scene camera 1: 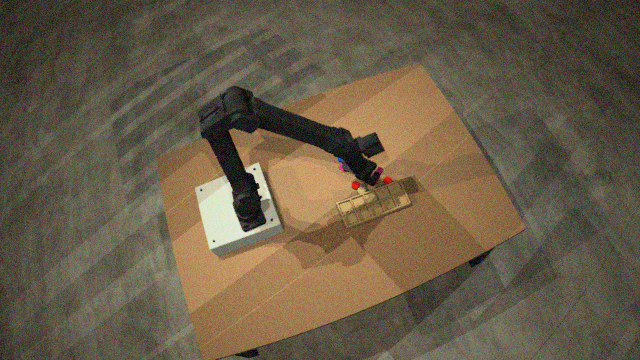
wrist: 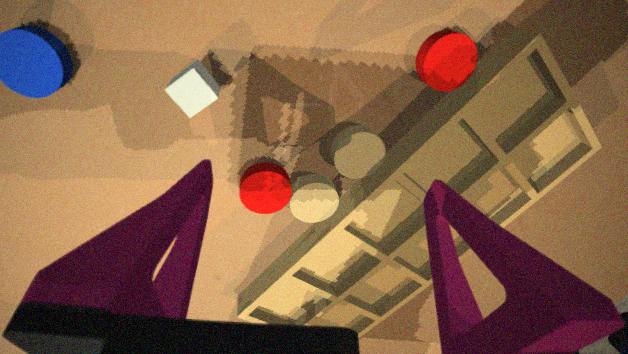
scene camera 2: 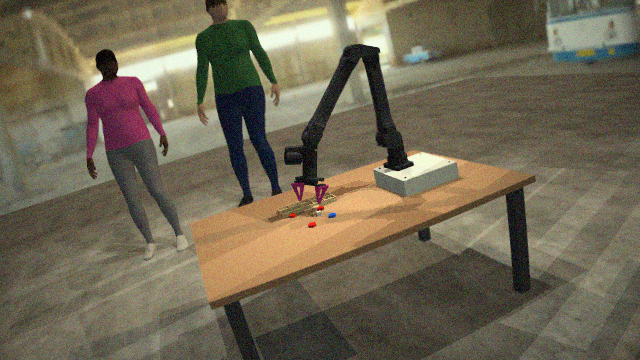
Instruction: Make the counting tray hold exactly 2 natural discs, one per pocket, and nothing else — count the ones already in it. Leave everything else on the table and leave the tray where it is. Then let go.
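The pale wooden counting tray (scene camera 1: 377, 217) (scene camera 2: 286, 210) (wrist: 435, 134) has two rows of pockets. No disc shows in its visible pockets; my right finger hides part of it in the wrist view. One natural disc (wrist: 315, 202) lies flat on the table outside the tray's long side, right next to a red disc (wrist: 265, 191) (scene camera 1: 355, 185). Another natural disc (wrist: 360, 154) lies in shadow close to the tray wall. My gripper (wrist: 324, 180) (scene camera 2: 310, 201) is open and empty, above the table, with both natural discs between its fingers' lines in the wrist view.
A second red disc (wrist: 446, 61) (scene camera 1: 388, 180) (scene camera 2: 293, 215) lies by the tray's far part. A white cube (wrist: 191, 92) (scene camera 2: 319, 213) and a blue disc (wrist: 34, 62) (scene camera 2: 332, 215) lie farther from the tray. A third red disc (scene camera 2: 312, 225) shows in scene camera 2.
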